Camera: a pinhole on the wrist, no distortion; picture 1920 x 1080 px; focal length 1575.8 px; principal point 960.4 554.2 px. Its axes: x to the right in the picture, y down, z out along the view. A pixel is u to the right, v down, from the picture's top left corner.
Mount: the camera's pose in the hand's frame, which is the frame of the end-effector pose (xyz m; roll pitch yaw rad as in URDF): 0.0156 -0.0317 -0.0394 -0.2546 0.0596 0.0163
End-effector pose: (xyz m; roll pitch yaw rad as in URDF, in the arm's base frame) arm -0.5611 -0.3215 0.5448 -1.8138 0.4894 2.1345
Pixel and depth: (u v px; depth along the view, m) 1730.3 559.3 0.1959
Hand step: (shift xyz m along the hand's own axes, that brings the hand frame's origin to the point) 0.1216 0.0200 0.1440
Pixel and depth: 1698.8 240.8 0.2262
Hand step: 0.1349 -0.0163 0.1841
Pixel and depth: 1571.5 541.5 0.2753
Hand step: 0.1370 0.0375 0.2208
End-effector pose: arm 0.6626 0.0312 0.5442 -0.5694 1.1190 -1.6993
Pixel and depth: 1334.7 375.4 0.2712
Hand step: 0.0954 0.0081 0.2265
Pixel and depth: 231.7 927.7 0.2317
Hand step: -0.0806 0.0782 0.1770
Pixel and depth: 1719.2 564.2 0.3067
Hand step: 0.1794 0.0501 0.2476
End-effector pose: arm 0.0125 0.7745 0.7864 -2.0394 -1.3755 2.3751
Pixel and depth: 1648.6 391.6 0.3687
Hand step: 0.1972 0.0273 0.3168
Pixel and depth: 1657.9 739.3 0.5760
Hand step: 0.2988 0.1835 0.4848
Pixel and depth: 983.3 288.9 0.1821
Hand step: 0.0289 -0.0153 0.1441
